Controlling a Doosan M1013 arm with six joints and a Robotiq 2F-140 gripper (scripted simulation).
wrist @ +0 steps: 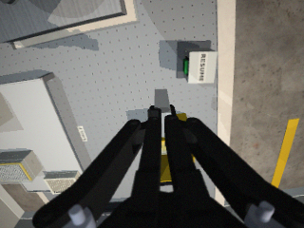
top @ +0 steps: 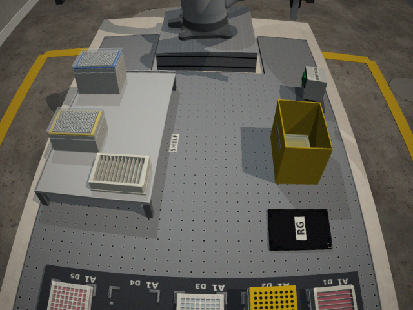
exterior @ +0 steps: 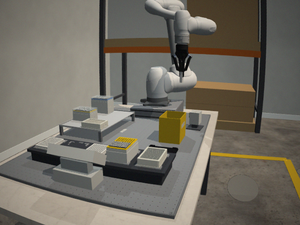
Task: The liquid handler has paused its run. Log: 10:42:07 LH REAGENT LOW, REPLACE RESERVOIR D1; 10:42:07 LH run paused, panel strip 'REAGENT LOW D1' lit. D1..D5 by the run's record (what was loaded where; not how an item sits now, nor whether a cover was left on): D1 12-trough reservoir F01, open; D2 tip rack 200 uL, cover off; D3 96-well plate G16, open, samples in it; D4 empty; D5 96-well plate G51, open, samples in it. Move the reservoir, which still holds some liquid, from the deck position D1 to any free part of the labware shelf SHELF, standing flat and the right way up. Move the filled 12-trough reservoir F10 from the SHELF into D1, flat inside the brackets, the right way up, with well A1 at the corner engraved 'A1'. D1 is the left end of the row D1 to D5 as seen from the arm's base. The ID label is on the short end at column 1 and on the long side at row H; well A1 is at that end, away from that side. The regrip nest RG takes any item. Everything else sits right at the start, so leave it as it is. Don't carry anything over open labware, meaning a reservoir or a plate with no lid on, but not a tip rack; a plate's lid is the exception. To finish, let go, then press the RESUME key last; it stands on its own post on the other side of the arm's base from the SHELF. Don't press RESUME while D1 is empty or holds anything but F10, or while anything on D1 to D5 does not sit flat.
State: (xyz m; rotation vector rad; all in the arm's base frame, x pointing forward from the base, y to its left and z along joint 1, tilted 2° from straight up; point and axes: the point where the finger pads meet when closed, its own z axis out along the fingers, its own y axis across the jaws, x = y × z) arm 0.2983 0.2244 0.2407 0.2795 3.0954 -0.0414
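Now: hand 1 cm short of the resume post, 7 cm to the right of it and 24 cm above it. The rest, counted from my hand: yellow bin (25 cm ahead, 1 cm to the right, 27 cm below); then blue-topped box (52 cm to the right, 18 cm below); then black RG nest (45 cm ahead, 3 cm to the right, 30 cm below).
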